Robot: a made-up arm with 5 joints.
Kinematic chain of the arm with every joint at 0, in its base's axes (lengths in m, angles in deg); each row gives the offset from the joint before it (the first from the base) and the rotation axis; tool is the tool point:
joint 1: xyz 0 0 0.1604 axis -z
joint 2: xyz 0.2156 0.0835 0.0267 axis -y
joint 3: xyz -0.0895 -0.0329 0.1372 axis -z
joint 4: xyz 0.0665 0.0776 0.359 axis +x
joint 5: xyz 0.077 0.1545 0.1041 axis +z
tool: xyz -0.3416 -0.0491 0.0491
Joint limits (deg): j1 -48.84..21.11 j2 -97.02..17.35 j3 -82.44..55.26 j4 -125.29..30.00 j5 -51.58..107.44
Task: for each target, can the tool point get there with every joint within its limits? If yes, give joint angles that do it. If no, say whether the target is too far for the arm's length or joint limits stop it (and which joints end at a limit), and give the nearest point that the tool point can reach.
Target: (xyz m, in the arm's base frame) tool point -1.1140 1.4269 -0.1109
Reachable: no: too far | nearest point 0.0029 0.8249 0.1213 | short by 1.290 m
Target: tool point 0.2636 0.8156 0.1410
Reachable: yes | joints -39.76 -87.70 44.82 -26.62 -30.03
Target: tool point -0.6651 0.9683 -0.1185
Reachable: no: joint limits stop it (at a limit: joint 1, joint 2, joint 5) | nearest point -0.0163 0.7524 0.0730 | short by 0.710 m
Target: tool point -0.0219 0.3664 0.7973
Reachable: yes | joints -39.67 -10.39 15.42 -90.39 40.65
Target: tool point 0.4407 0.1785 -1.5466
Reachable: no: too far | nearest point 0.6571 0.2662 -0.2007 | short by 1.366 m
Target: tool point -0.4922 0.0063 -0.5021
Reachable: no: joint limits stop it (at a limit: joint 2, joint 5) | nearest point -0.2573 0.0033 0.2052 | short by 0.745 m
